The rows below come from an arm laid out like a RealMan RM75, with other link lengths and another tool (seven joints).
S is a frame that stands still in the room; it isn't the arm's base.
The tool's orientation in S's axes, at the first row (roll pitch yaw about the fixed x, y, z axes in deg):
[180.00, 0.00, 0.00]
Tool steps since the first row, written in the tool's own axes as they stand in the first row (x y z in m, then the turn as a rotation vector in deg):
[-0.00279, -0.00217, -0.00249, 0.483, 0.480, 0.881]
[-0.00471, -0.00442, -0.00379, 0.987, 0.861, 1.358]
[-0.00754, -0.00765, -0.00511, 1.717, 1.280, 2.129]
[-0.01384, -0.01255, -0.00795, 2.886, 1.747, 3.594]
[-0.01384, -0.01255, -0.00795, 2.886, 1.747, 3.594]
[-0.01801, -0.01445, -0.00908, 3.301, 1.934, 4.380]
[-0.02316, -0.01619, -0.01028, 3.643, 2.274, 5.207]
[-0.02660, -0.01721, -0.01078, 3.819, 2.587, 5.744]
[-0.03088, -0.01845, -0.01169, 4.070, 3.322, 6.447]
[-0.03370, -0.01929, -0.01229, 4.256, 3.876, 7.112]
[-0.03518, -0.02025, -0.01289, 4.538, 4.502, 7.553]
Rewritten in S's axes. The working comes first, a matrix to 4 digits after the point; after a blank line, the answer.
The tool's axes in the first row as the columns of a matrix, in S's axes (used below as rounded here):
[1.0000, 0.0000, 0.0000]
[0.0000, -1.0000, 0.0000]
[0.0000, 0.0000, -1.0000]

[-0.00279, 0.00217, 0.00249, 0.483, -0.480, -0.881]
[-0.00471, 0.00442, 0.00379, 0.987, -0.861, -1.358]
[-0.00754, 0.00765, 0.00511, 1.717, -1.280, -2.129]
[-0.01384, 0.01255, 0.00795, 2.886, -1.747, -3.594]
[-0.01384, 0.01255, 0.00795, 2.886, -1.747, -3.594]
[-0.01801, 0.01445, 0.00908, 3.301, -1.934, -4.380]
[-0.02316, 0.01619, 0.01028, 3.643, -2.274, -5.207]
[-0.02660, 0.01721, 0.01078, 3.819, -2.587, -5.744]
[-0.03088, 0.01845, 0.01169, 4.070, -3.322, -6.447]
[-0.03370, 0.01929, 0.01229, 4.256, -3.876, -7.112]
[-0.03518, 0.02025, 0.01289, 4.538, -4.502, -7.553]

